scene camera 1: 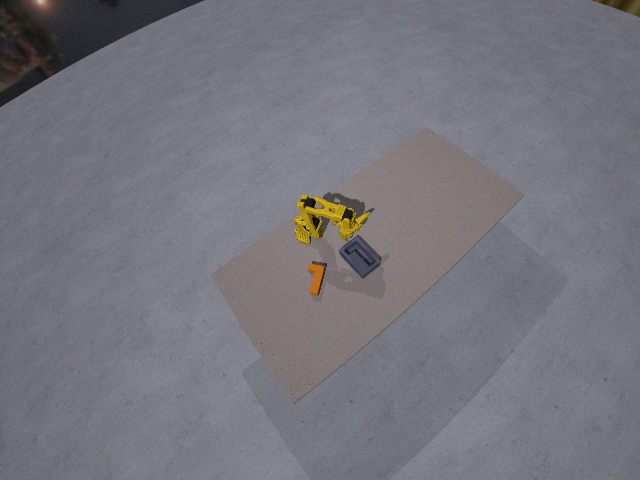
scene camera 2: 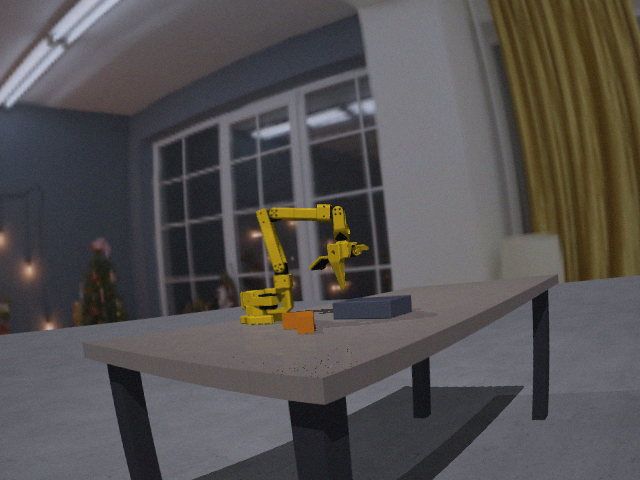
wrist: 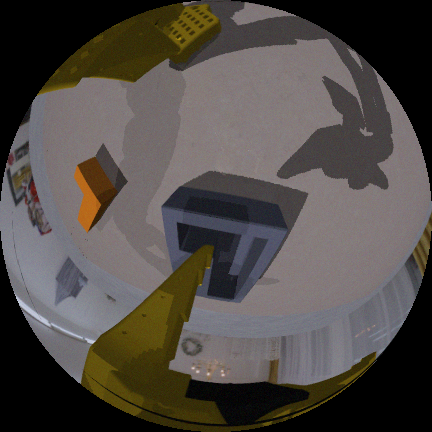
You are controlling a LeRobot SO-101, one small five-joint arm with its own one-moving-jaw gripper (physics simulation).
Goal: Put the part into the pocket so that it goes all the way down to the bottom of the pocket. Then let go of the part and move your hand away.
Labels:
An orange L-shaped part sits on the table.

